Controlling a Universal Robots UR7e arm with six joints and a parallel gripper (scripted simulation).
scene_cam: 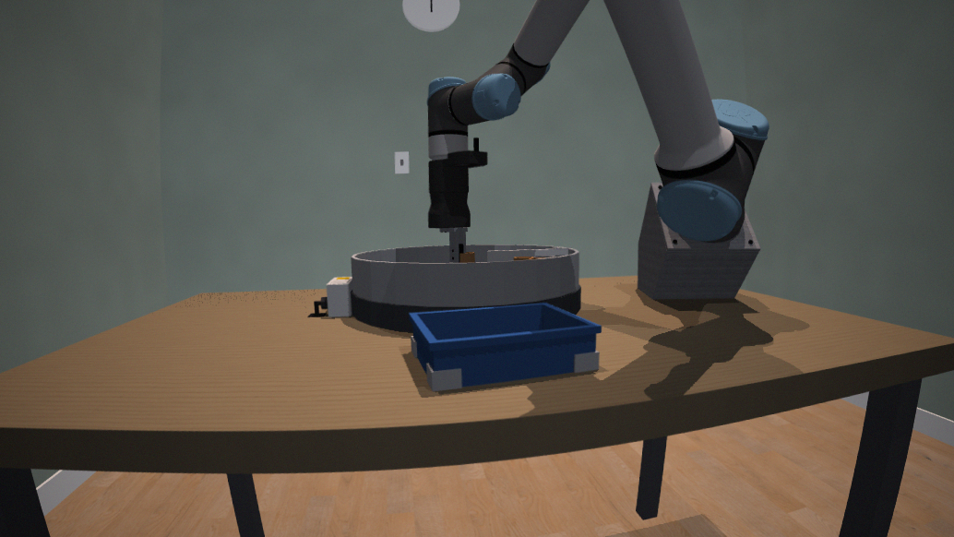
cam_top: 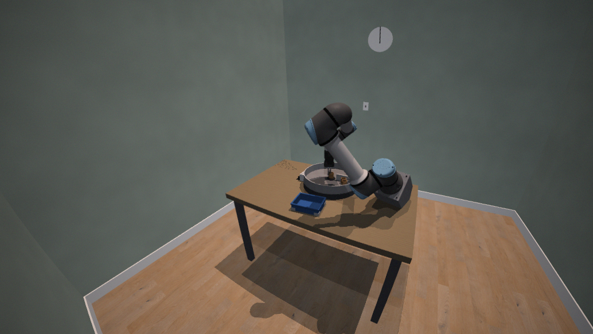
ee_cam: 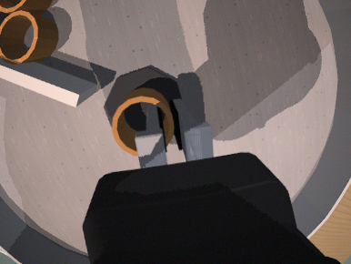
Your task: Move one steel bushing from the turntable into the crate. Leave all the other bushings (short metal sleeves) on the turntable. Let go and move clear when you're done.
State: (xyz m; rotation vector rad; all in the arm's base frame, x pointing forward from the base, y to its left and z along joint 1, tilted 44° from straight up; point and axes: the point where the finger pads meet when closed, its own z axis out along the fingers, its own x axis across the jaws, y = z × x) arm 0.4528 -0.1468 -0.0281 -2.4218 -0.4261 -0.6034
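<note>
The grey round turntable lies 1 cm behind my hand, 1 cm to the right of it and 5 cm below it. From my hand the other things lie so: blue crate (1 cm ahead, 34 cm to the left, 8 cm below).
</note>
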